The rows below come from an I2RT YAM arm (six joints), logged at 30 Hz.
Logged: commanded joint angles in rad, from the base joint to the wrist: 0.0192, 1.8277, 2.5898, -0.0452, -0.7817, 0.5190; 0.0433, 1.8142, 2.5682, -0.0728, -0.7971, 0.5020; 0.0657, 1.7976, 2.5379, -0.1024, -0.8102, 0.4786; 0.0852, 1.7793, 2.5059, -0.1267, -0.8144, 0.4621; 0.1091, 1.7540, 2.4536, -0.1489, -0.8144, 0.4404; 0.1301, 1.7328, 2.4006, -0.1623, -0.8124, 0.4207; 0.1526, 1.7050, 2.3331, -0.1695, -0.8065, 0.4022; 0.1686, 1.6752, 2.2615, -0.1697, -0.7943, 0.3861
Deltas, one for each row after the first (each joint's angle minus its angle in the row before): 0.0241, -0.0135, -0.0216, -0.0276, -0.0154, -0.0170; 0.0224, -0.0166, -0.0303, -0.0296, -0.0131, -0.0234; 0.0195, -0.0183, -0.0320, -0.0243, -0.0042, -0.0165; 0.0239, -0.0253, -0.0523, -0.0222, 0.0000, -0.0217; 0.0210, -0.0212, -0.0530, -0.0134, 0.0020, -0.0197; 0.0225, -0.0278, -0.0675, -0.0072, 0.0059, -0.0185; 0.0160, -0.0298, -0.0716, -0.0002, 0.0122, -0.0161
